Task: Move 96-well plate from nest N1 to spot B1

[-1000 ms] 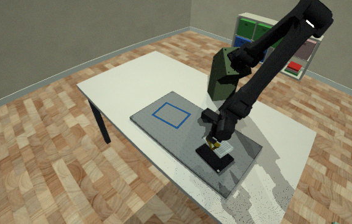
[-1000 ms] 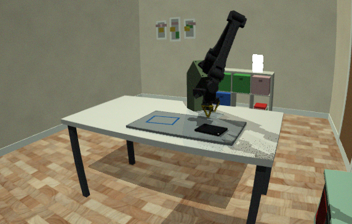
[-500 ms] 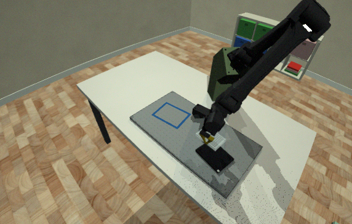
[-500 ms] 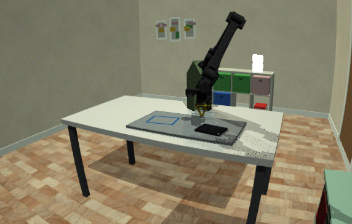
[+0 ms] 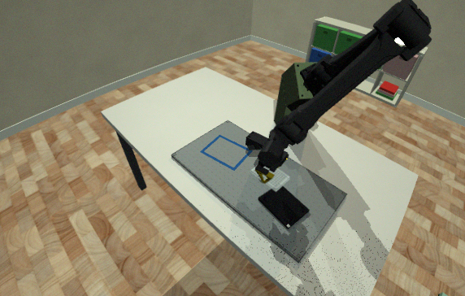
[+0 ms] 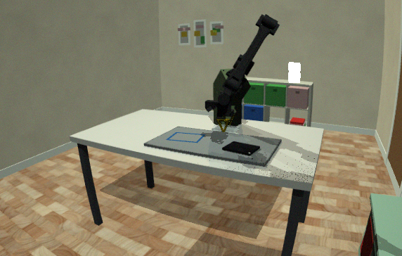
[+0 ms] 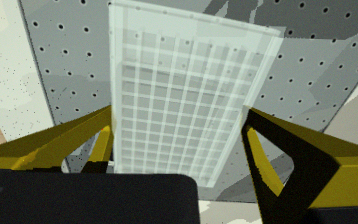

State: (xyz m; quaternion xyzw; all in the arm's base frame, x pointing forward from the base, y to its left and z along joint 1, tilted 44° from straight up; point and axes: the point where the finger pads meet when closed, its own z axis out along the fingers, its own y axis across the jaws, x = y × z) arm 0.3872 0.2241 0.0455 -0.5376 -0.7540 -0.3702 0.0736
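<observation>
The black plate nest lies 1 cm behind my hand, 9 cm to the left of it and 9 cm below it. From my hand the other things lie so: 96-well plate (1 cm below).
</observation>
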